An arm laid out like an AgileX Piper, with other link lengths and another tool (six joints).
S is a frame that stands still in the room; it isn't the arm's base.
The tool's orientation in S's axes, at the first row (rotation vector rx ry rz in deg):
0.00, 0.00, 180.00
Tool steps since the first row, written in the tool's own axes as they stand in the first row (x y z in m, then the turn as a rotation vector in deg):
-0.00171, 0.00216, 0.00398, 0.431, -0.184, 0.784
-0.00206, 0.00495, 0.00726, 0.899, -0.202, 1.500
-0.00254, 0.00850, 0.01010, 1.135, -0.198, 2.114
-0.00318, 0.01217, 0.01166, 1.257, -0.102, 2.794
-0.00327, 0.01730, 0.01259, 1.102, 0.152, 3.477
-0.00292, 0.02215, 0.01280, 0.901, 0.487, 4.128
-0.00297, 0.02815, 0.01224, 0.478, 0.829, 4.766
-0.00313, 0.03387, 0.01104, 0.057, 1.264, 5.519
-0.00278, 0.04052, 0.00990, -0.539, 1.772, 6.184
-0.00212, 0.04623, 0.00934, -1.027, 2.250, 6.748
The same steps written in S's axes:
0.00171, -0.00216, 0.00398, -0.431, 0.184, 0.784
0.00206, -0.00495, 0.00726, -0.899, 0.202, 1.500
0.00254, -0.00850, 0.01010, -1.135, 0.198, 2.114
0.00318, -0.01217, 0.01166, -1.257, 0.102, 2.794
0.00327, -0.01730, 0.01259, -1.102, -0.152, 3.477
0.00292, -0.02215, 0.01280, -0.901, -0.487, 4.128
0.00297, -0.02815, 0.01224, -0.478, -0.829, 4.766
0.00313, -0.03387, 0.01104, -0.057, -1.264, 5.519
0.00278, -0.04052, 0.00990, 0.539, -1.772, 6.184
0.00212, -0.04623, 0.00934, 1.027, -2.250, 6.748

